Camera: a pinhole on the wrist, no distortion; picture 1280 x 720 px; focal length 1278.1 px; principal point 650.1 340.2 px. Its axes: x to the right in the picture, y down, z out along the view. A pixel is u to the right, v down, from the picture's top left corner.
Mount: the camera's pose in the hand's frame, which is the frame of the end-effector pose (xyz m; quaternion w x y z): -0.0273 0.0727 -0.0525 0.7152 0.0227 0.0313 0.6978
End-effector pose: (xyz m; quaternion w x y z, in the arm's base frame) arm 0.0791 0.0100 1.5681 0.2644 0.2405 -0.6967 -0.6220
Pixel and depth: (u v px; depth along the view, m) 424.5 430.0 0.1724
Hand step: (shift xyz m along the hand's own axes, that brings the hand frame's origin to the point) -0.0269 0.0445 0.1207
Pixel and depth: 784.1 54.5 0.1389
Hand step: 0.0146 0.0880 0.0834
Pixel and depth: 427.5 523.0 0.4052
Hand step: -0.0558 0.0082 0.3568
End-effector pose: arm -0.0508 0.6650 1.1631 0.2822 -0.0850 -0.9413 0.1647
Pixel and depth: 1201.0 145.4 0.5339
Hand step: 0.1002 0.3067 0.4706
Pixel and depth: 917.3 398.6 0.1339
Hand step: -0.0225 0.1023 0.0811
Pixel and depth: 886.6 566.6 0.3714
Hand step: -0.0628 0.1472 0.3219
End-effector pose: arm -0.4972 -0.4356 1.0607 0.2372 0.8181 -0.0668 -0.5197
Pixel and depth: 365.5 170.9 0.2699
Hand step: 0.0275 0.0148 0.2147
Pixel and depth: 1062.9 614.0 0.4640
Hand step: -0.0873 0.2302 0.4157
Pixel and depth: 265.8 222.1 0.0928
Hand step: -0.0123 0.0456 0.0397
